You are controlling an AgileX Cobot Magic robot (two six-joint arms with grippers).
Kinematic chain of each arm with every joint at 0, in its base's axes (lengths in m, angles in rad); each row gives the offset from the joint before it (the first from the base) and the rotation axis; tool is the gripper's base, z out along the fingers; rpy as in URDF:
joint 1: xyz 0 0 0.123 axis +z
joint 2: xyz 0 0 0 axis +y
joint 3: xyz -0.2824 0 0.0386 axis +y
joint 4: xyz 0.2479 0 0.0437 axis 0.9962 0 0.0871
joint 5: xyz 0 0 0 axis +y
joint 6: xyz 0.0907 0 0.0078 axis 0.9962 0 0.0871
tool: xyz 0 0 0 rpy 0 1.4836 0
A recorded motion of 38 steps. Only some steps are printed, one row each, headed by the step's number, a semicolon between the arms.
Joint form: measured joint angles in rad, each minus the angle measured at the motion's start. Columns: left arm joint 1, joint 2, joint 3, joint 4, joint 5, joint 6; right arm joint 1, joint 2, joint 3, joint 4, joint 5, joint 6.
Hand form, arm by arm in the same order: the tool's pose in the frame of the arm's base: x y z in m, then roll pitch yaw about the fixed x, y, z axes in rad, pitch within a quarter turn. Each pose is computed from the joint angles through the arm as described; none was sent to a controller.
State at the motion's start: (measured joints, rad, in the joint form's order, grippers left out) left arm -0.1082 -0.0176 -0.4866 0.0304 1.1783 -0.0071; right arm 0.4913 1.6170 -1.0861 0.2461 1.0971 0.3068
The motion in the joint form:
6: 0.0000 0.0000 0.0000 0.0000 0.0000 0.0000; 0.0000 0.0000 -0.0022 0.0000 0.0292 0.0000
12: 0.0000 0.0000 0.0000 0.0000 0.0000 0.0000; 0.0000 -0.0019 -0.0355 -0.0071 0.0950 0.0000
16: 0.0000 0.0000 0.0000 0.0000 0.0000 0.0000; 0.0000 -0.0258 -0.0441 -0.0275 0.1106 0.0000
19: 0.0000 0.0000 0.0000 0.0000 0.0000 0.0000; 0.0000 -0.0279 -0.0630 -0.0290 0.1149 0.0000
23: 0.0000 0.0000 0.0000 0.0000 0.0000 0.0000; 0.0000 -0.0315 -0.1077 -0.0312 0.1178 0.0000
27: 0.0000 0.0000 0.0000 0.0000 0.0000 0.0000; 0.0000 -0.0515 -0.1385 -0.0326 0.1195 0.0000
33: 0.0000 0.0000 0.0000 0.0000 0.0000 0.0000; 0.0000 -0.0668 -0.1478 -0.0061 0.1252 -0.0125
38: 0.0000 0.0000 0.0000 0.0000 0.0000 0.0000; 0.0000 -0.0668 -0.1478 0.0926 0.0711 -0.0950
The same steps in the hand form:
6: -0.0110 0.0038 0.2642 3.1067 0.9839 3.0252; 0.2453 0.1540 0.2272 2.9321 -0.0749 -3.0551
12: -0.0110 0.0038 0.2642 3.1067 0.9839 3.0252; 0.2448 0.1537 0.2357 2.9432 -0.1014 -3.0388
16: -0.0110 0.0038 0.2642 3.1067 0.9839 3.0252; 0.2430 0.1509 0.2443 2.9530 -0.0788 -3.0286
19: -0.0110 0.0038 0.2642 3.1067 0.9839 3.0252; 0.2451 0.1520 0.2494 2.9478 -0.0627 -3.0269
23: -0.0110 0.0038 0.2642 3.1067 0.9839 3.0252; 0.2504 0.1546 0.2615 2.9329 -0.0198 -3.0250
27: -0.0110 0.0038 0.2642 3.1067 0.9839 3.0252; 0.2514 0.1551 0.2752 2.9161 0.0264 -3.0243
33: -0.0110 0.0038 0.2642 3.1067 0.9839 3.0252; 0.2490 0.1563 0.2825 2.8853 0.0377 -3.0182
38: -0.0110 0.0038 0.2642 3.1067 0.9839 3.0252; 0.2502 0.1654 0.2855 2.7849 0.0796 -2.9830

